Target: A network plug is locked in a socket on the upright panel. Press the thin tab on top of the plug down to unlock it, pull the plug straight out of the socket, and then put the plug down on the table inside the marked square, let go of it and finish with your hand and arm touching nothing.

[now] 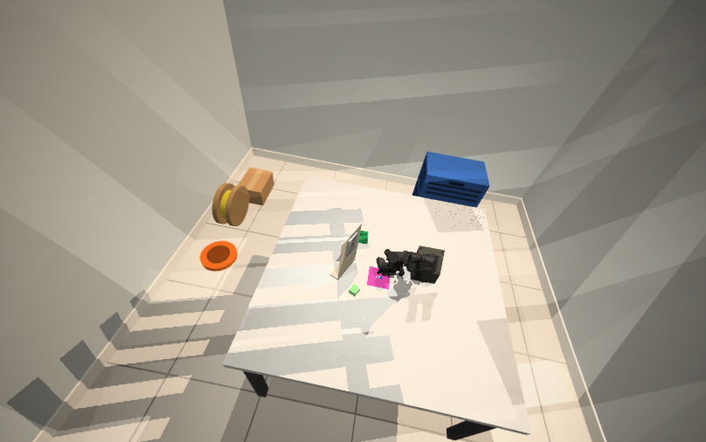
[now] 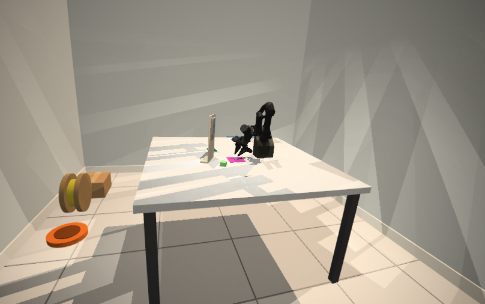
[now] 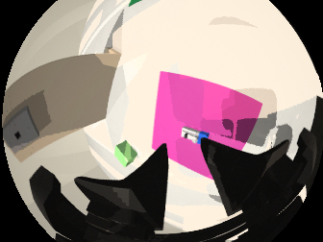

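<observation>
Now: the blue network plug 20 mm below my gripper tip. Round my gripper tip: upright panel 190 mm ahead, 40 mm to the right, 110 mm above; green cube 140 mm ahead, 100 mm to the left, 20 mm below; magenta marked square 30 mm below.
</observation>
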